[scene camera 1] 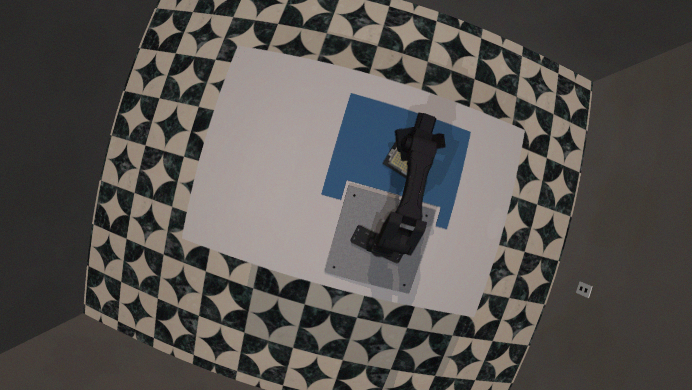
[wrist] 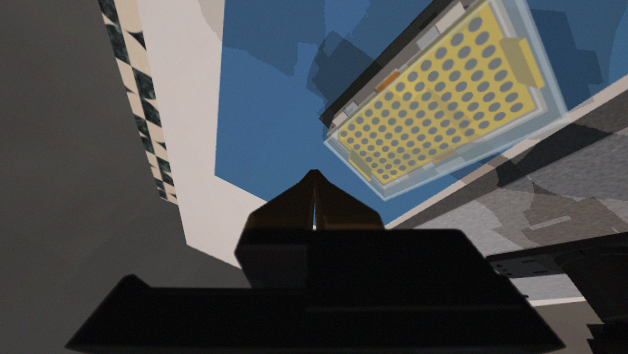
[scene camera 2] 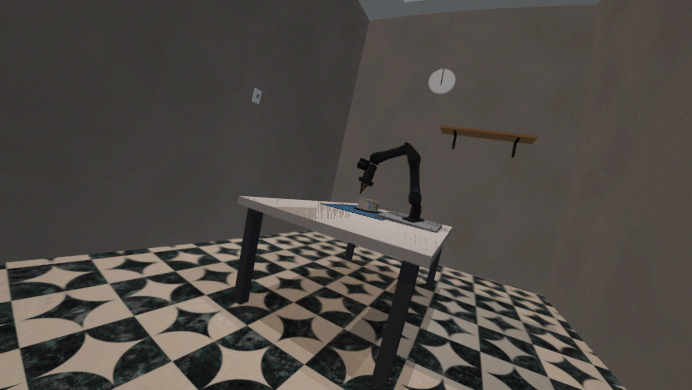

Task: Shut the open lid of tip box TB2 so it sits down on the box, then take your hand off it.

Observation:
My gripper [wrist: 314,176] is shut and holds nothing. Also in view: a tip box [wrist: 402,49] and a blue mat [wrist: 279,73].

